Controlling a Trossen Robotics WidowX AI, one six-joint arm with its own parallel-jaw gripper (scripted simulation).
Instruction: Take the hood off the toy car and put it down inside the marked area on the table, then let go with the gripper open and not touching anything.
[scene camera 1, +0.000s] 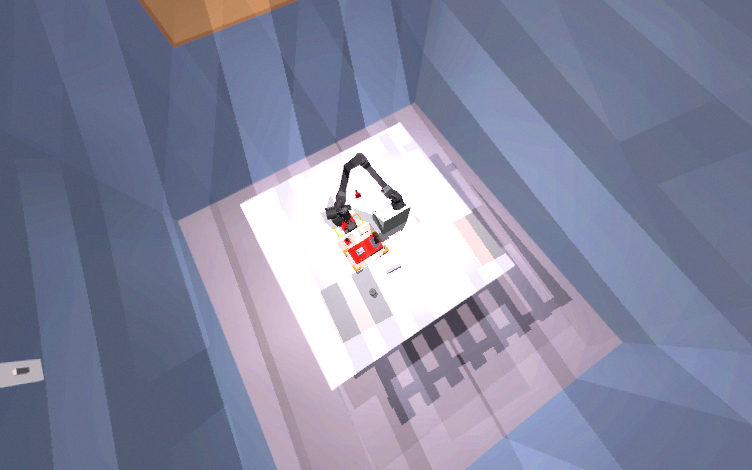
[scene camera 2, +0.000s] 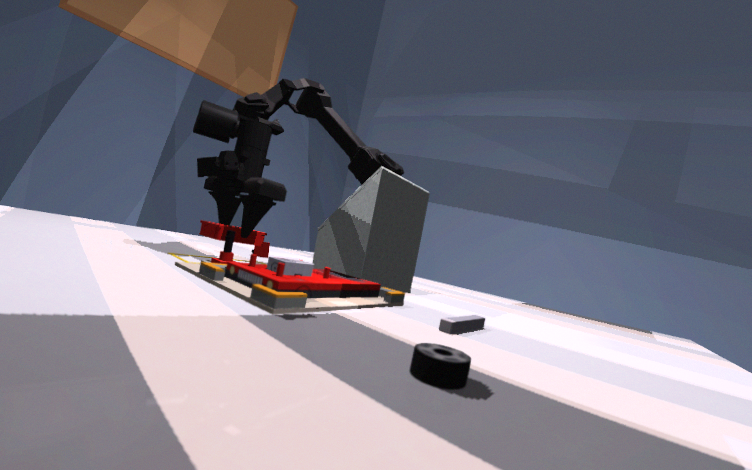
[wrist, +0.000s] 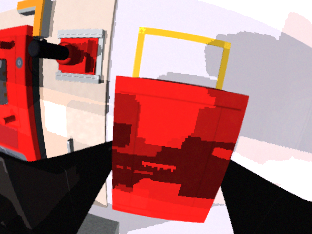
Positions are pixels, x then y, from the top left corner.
My gripper (scene camera 2: 232, 234) holds a red hood (scene camera 2: 217, 231).
